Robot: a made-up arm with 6 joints. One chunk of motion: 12 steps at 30 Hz.
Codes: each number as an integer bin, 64 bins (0 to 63) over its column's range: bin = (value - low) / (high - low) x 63, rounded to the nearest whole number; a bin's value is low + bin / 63 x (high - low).
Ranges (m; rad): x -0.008..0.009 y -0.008..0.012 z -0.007..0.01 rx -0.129..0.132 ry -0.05..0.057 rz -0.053..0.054
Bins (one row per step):
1: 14 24 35 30 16 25
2: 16 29 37 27 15 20
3: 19 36 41 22 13 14
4: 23 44 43 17 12 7
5: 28 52 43 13 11 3
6: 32 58 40 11 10 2
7: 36 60 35 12 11 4
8: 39 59 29 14 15 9
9: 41 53 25 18 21 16
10: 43 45 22 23 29 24
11: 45 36 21 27 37 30
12: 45 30 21 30 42 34
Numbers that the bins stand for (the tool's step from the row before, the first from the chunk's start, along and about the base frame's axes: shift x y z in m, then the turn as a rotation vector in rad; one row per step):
1: -0.00422 -0.00038 0.00244 -0.00471 -0.02283 -0.01054
2: -0.00368 0.00121 0.00298 -0.01714 -0.02452 -0.01903
3: -0.00287 0.00343 0.00406 -0.03786 -0.02792 -0.02922
4: -0.00179 0.00597 0.00460 -0.05857 -0.02962 -0.04111
5: -0.00044 0.00851 0.00460 -0.07514 -0.03132 -0.04790
6: 0.00063 0.01041 0.00379 -0.08343 -0.03302 -0.04960
7: 0.00171 0.01105 0.00244 -0.07929 -0.03132 -0.04621
8: 0.00252 0.01073 0.00083 -0.07100 -0.02452 -0.03771
9: 0.00306 0.00883 -0.00025 -0.05443 -0.01433 -0.02583
10: 0.00360 0.00629 -0.00106 -0.03371 -0.00075 -0.01224
11: 0.00414 0.00343 -0.00133 -0.01714 0.01284 -0.00205
12: 0.00414 0.00152 -0.00133 -0.00471 0.02133 0.00475

